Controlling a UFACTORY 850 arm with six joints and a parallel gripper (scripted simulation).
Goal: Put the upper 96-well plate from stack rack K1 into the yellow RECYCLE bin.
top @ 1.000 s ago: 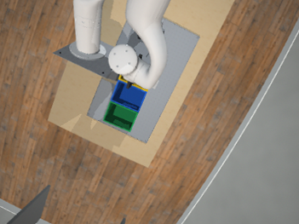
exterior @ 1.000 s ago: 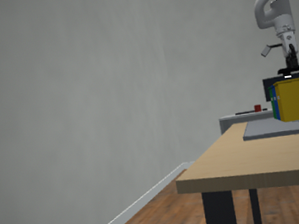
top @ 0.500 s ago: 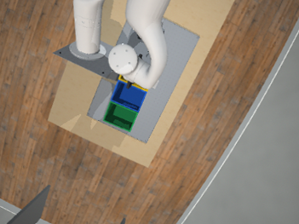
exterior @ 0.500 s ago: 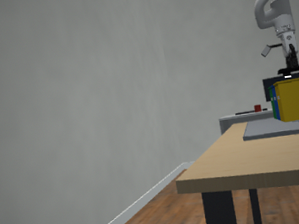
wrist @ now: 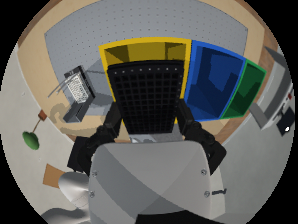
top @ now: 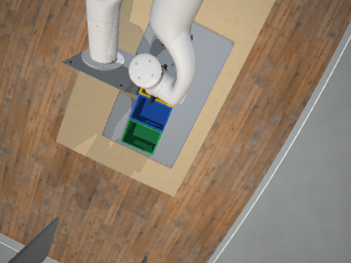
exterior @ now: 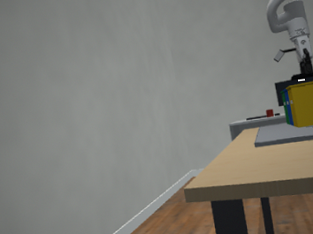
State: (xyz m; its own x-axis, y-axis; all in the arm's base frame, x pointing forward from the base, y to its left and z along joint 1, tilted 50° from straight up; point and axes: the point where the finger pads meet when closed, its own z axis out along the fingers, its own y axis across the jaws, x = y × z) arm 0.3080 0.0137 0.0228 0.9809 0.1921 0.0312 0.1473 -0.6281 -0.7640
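The yellow bin lies 14 cm below my hand. Round my hand: green bin (4 cm ahead, 26 cm to the right, 14 cm below); blue bin (2 cm ahead, 13 cm to the right, 14 cm below); black 96-well plate (1 cm below).
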